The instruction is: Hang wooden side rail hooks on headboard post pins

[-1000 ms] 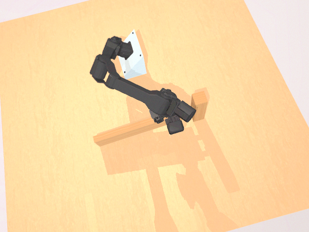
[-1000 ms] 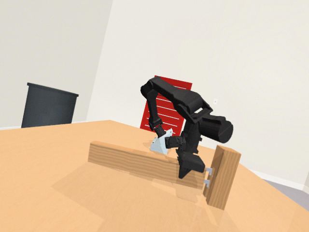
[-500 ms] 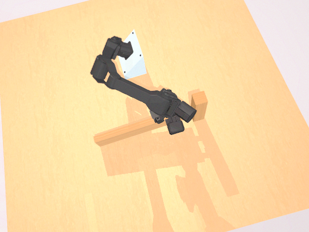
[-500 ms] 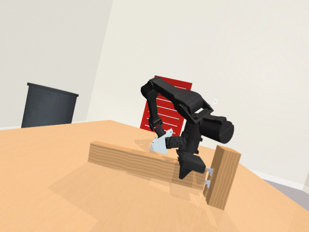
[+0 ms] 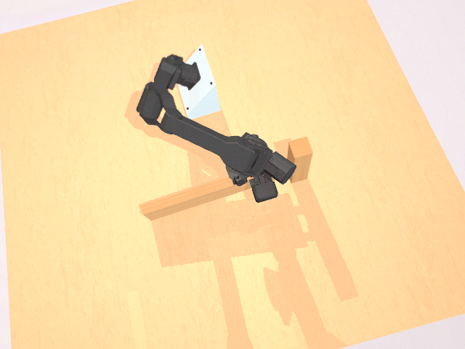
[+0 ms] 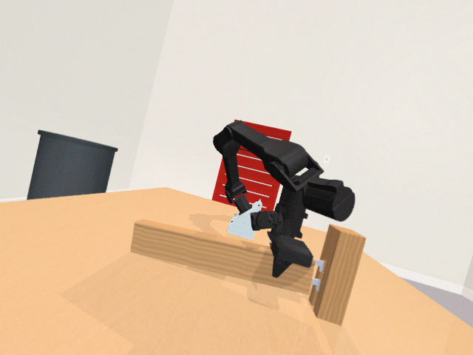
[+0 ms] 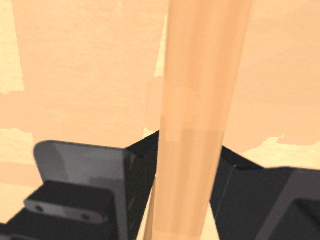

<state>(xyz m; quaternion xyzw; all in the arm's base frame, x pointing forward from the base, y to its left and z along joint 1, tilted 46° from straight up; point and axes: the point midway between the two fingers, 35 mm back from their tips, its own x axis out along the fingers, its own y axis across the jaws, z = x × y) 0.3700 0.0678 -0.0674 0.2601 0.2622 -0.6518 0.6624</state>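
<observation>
Right now the headboard post is 120 mm to the left of my gripper tip and 40 mm above it.
</observation>
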